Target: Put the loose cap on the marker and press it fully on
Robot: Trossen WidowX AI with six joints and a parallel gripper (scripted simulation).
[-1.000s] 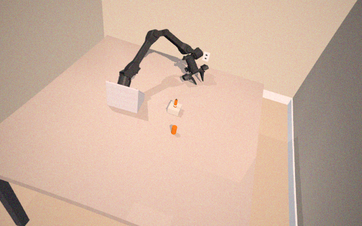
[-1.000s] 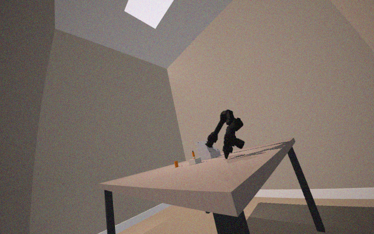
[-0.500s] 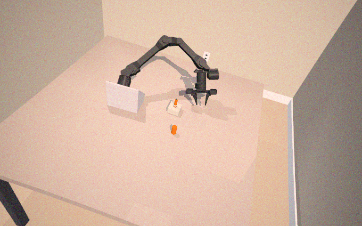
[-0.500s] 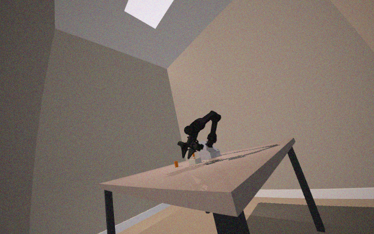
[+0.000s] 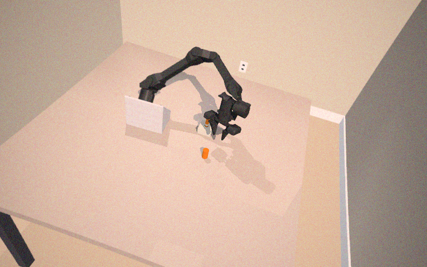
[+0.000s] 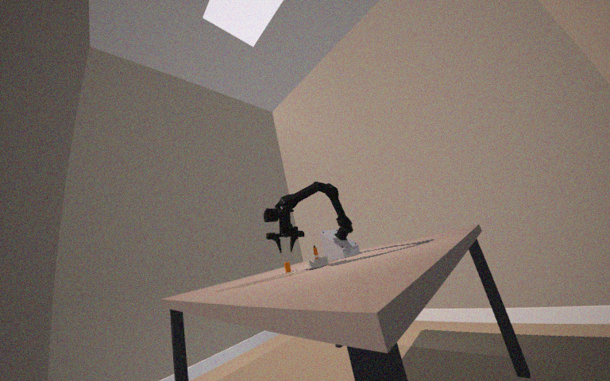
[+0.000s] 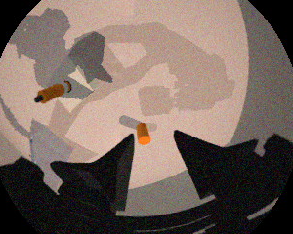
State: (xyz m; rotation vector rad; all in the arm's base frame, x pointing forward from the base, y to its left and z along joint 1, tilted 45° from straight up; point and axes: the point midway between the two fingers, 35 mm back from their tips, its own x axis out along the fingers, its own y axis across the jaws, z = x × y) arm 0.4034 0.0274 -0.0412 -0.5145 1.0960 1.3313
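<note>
The orange cap is 70 mm below my gripper tip, 60 mm to the right of it and 30 mm behind it. From my gripper tip the other things lie so: holder block (110 mm to the left, 100 mm behind, 80 mm below).
</note>
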